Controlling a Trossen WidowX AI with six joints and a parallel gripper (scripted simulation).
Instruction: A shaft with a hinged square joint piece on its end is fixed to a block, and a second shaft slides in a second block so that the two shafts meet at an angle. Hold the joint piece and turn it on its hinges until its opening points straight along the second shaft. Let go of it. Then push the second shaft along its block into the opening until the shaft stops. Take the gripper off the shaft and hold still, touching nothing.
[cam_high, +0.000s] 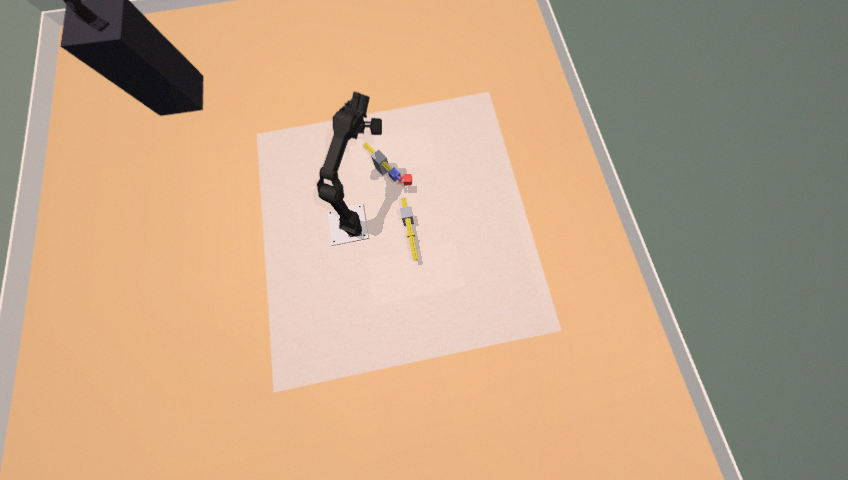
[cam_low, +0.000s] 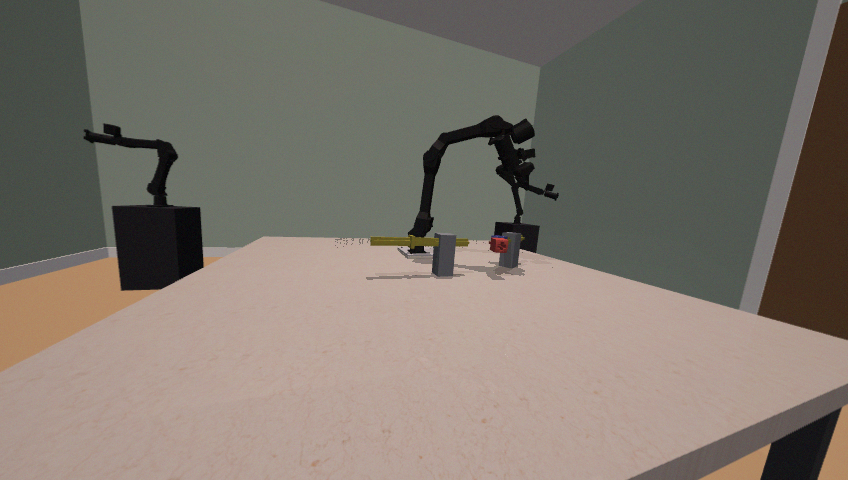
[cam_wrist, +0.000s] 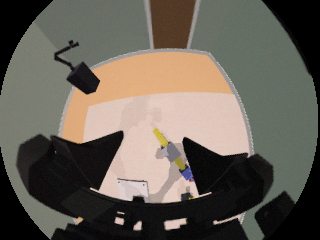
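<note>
The red square joint piece is 190 mm below my gripper tip, 180 mm to the right of it and 160 mm ahead of it.
</note>
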